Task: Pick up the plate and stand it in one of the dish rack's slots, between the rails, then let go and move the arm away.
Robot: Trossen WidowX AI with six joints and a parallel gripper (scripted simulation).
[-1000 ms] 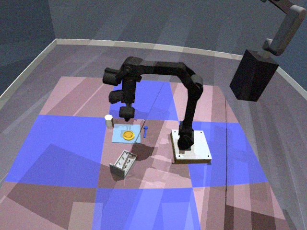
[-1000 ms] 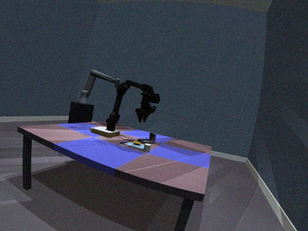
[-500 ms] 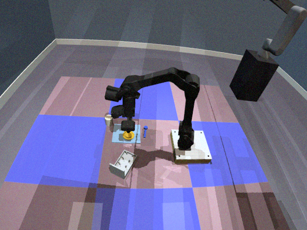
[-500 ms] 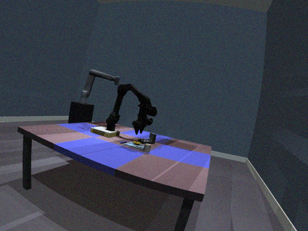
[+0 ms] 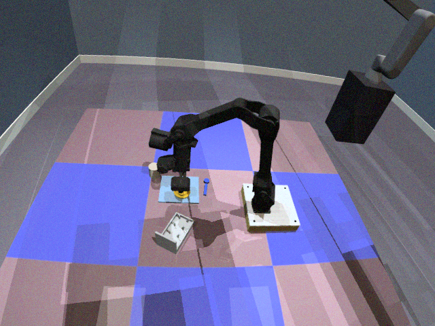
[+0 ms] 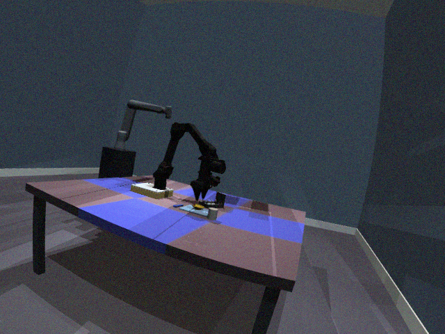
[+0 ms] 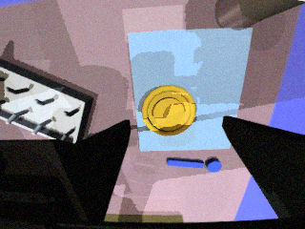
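Now: gripper tip 1 cm past the yellow plate and 4 cm above it. The rest, counted from my gripper tip: cream cup: 11 cm ahead, 9 cm to the right, 3 cm below; then light blue mat: 1 cm ahead, 2 cm to the right, 5 cm below; then blue spoon: 10 cm behind, 5 cm to the right, 5 cm below.
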